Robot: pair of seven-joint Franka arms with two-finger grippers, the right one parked.
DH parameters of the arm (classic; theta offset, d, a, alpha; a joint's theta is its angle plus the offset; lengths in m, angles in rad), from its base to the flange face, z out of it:
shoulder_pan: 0 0.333 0 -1.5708
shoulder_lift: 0 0 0 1.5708
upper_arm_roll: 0 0.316 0.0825 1.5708
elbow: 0 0 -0.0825 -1.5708
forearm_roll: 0 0.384 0 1.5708
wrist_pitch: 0 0 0.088 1.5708
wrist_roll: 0 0.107 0 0
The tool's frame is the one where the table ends.
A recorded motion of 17 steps. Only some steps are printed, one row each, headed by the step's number.
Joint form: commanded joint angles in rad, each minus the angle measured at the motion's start. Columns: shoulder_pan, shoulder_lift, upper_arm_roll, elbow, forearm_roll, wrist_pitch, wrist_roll.
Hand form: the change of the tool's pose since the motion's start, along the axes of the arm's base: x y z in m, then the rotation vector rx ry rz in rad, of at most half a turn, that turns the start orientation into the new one. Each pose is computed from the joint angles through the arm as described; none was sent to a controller.
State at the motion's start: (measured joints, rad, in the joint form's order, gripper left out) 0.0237 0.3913 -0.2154 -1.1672 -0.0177 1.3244 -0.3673
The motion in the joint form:
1: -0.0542 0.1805 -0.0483 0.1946 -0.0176 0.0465 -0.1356
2: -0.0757 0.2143 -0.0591 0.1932 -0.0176 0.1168 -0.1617
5: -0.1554 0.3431 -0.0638 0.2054 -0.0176 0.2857 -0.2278
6: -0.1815 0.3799 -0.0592 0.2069 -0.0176 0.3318 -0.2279
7: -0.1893 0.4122 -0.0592 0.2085 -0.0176 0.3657 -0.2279
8: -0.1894 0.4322 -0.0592 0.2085 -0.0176 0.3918 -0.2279
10: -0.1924 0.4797 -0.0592 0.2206 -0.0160 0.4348 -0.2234
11: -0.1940 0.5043 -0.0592 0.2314 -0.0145 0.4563 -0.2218
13: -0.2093 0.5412 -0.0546 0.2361 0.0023 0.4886 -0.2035
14: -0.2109 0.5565 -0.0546 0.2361 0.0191 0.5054 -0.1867
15: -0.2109 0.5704 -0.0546 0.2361 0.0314 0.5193 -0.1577
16: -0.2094 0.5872 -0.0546 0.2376 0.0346 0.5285 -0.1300
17: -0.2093 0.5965 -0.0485 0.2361 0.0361 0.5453 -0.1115
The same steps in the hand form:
1: 0.0396 -0.0532 -0.0253 -0.0609 -0.0373 0.0623
2: 0.0495 -0.0743 -0.0432 -0.0794 -0.0646 0.0693
5: 0.0721 -0.1360 -0.1158 -0.1148 -0.0936 0.0869
6: 0.0755 -0.1538 -0.1389 -0.1230 -0.1003 0.0747
7: 0.0800 -0.1604 -0.1593 -0.1297 -0.1007 0.0752
8: 0.0842 -0.1612 -0.1722 -0.1350 -0.1050 0.0811
10: 0.0918 -0.1637 -0.1989 -0.1443 -0.1101 0.0862
11: 0.0960 -0.1647 -0.2108 -0.1496 -0.1164 0.0899
13: 0.0976 -0.1729 -0.2349 -0.1405 -0.1234 0.0629
14: 0.0993 -0.1731 -0.2456 -0.1316 -0.1325 0.0428
15: 0.1008 -0.1724 -0.2553 -0.1279 -0.1399 0.0129
16: 0.1021 -0.1711 -0.2669 -0.1301 -0.1379 -0.0113
17: 0.1042 -0.1685 -0.2740 -0.1297 -0.1469 -0.0240

